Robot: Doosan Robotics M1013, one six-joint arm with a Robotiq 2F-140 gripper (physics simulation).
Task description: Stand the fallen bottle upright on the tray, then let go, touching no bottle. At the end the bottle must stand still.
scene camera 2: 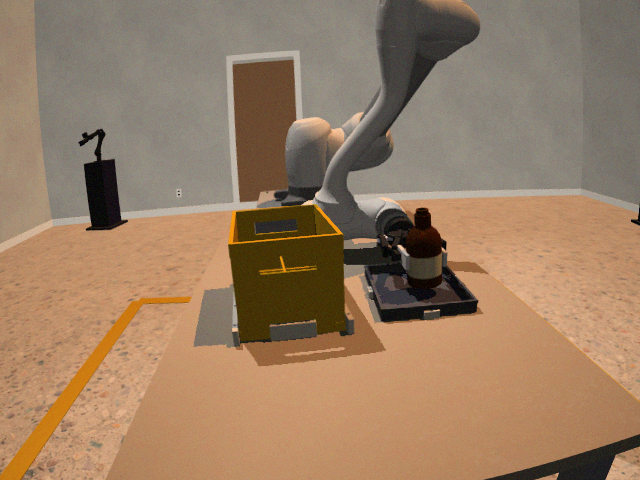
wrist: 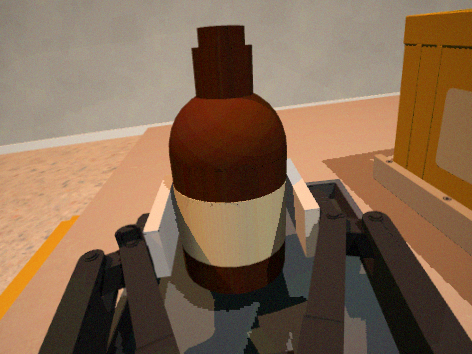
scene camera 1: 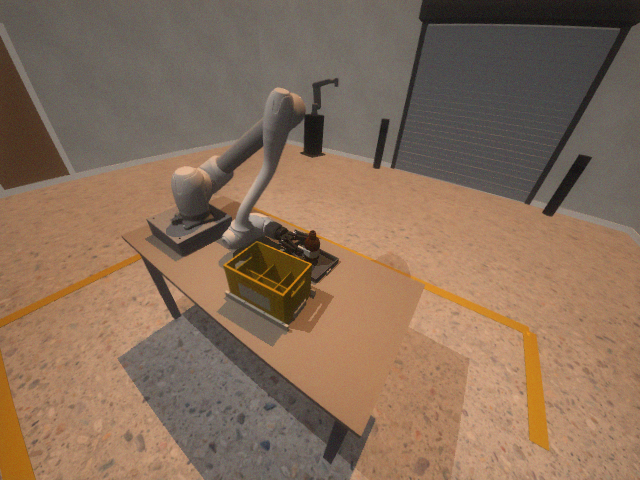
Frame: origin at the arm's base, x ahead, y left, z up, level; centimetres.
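Where they show: gripper, fingertip midpoint: (scene camera 2: 426, 261) (wrist: 230, 185) (scene camera 1: 314, 250); arm's base, link origin: (scene camera 2: 312, 198) (scene camera 1: 196, 217).
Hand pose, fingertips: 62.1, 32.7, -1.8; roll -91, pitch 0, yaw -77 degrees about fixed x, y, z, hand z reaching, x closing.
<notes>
Things, the pixels of their top centre, and the offset from my fingertips, as dx, dy, dz. Level surfaces: height alone.
- brown bottle, top centre: (wrist: 209, 26) (scene camera 2: 424, 208) (scene camera 1: 312, 230) -1.5, -0.5, +10.5
- black tray, top centre: (wrist: 256, 272) (scene camera 2: 416, 281) (scene camera 1: 307, 257) -3.0, -1.8, -5.4
- yellow crate, top centre: (scene camera 2: 279, 220) (scene camera 1: 268, 264) +4.2, -28.3, +9.6
- table, surface height: dz -7.9
A brown bottle (scene camera 1: 312, 242) (scene camera 2: 423, 242) (wrist: 228, 150) with a cream label stands upright inside the black tray (scene camera 1: 327, 270) (scene camera 2: 400, 313), over its floor. Its base is on or very close to the tray floor; I cannot tell if it touches. My gripper (scene camera 1: 310, 251) (scene camera 2: 423, 258) (wrist: 230, 185) reaches in low from the arm's side and is shut on the bottle, one light pad on each side at label height. In the wrist view the bottle looks straight between the pads. Its far side is hidden in that view.
A yellow crate (scene camera 1: 273, 304) (scene camera 2: 289, 297) (wrist: 425, 110) with inner dividers stands beside the tray, held by low rails on the table (scene camera 1: 356, 330) (scene camera 2: 330, 413). The arm's base is at the table's far end in scene camera 2's view.
</notes>
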